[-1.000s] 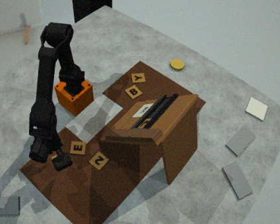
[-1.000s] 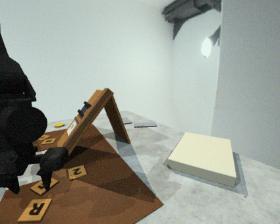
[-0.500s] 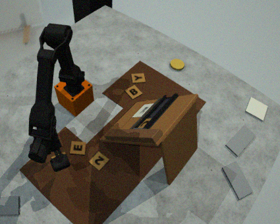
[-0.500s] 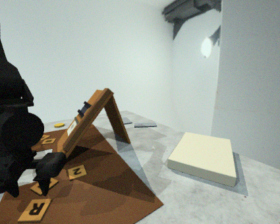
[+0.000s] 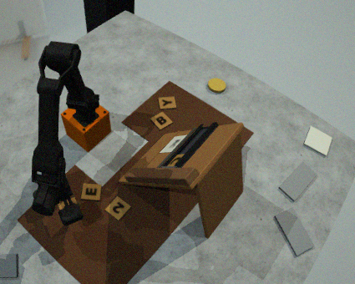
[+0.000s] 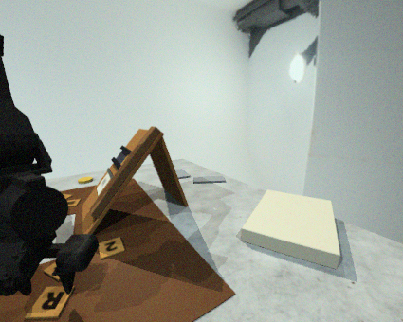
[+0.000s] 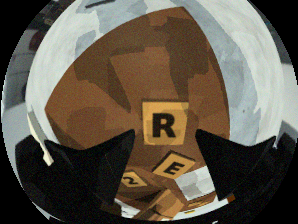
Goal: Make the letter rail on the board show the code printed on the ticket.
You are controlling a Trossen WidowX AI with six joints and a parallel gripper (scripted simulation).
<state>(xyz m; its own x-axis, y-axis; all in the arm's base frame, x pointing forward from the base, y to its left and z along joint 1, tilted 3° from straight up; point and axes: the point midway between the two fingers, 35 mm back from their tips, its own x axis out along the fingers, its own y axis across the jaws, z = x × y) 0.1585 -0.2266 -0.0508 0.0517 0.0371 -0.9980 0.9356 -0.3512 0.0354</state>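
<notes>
The letter tile lies 20 mm below my gripper tip. From my gripper tip the other things lie so: yellow disc: 20 mm ahead, 720 mm to the left, 10 mm below; then white ticket: 120 mm ahead, 350 mm to the left, 70 mm above; then cream box: 570 mm ahead, 50 mm to the right.
</notes>
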